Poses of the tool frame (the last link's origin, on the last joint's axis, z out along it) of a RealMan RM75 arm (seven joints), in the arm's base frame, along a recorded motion.
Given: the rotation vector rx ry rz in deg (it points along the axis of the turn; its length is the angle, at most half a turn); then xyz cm.
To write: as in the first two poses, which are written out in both.
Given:
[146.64 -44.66 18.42 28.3 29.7 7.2]
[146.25 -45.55 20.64 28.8 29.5 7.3]
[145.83 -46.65 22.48 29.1 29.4 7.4]
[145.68 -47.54 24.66 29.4 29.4 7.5]
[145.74 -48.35 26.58 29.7 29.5 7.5]
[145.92 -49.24 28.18 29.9 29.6 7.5]
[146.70 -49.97 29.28 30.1 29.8 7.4]
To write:
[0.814 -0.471 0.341 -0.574 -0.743 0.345 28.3 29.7 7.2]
[0.801 -0.473 0.367 -0.588 -0.738 0.332 28.8 29.5 7.3]
[0.787 -0.479 0.389 -0.603 -0.731 0.319 29.1 29.4 7.4]
[0.773 -0.482 0.413 -0.615 -0.729 0.301 29.4 29.4 7.5]
[0.760 -0.485 0.432 -0.625 -0.728 0.282 29.7 29.5 7.5]
[0.748 -0.490 0.447 -0.634 -0.728 0.262 29.9 29.6 7.5]
[0.740 -0.497 0.453 -0.638 -0.732 0.239 30.1 29.8 7.4]

